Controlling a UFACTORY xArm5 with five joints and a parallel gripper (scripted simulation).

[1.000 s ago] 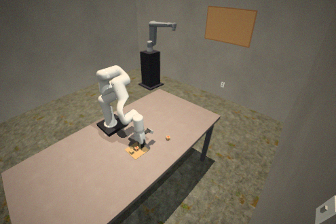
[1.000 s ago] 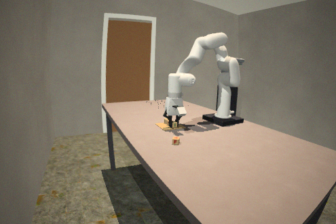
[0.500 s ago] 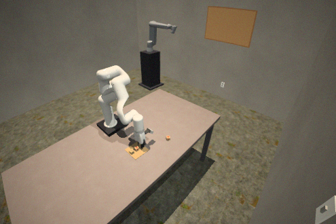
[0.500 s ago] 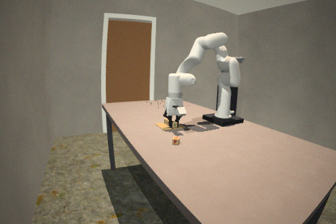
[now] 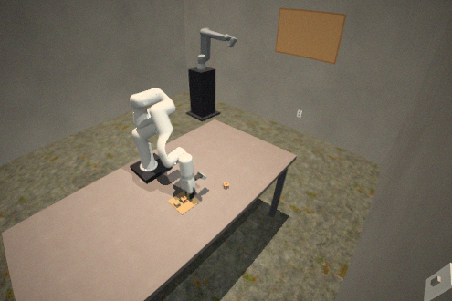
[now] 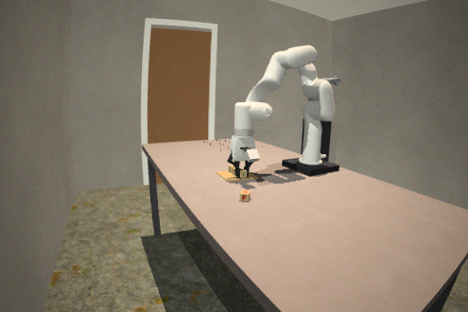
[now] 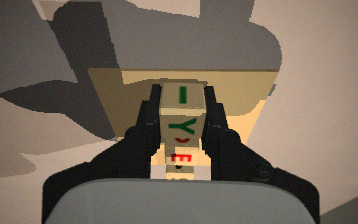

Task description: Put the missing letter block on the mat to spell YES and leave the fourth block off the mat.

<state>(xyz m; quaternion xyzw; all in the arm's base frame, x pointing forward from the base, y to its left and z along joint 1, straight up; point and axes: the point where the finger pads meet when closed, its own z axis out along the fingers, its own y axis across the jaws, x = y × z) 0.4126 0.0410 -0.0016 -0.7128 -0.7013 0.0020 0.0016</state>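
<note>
Now: the tan letter block 1 cm below my hand. Round my hand: dark S block: 10 cm to the right, 1 cm below; then red E block: 5 cm to the right, 1 cm below; then tan mat: 5 cm to the right, 3 cm below.
</note>
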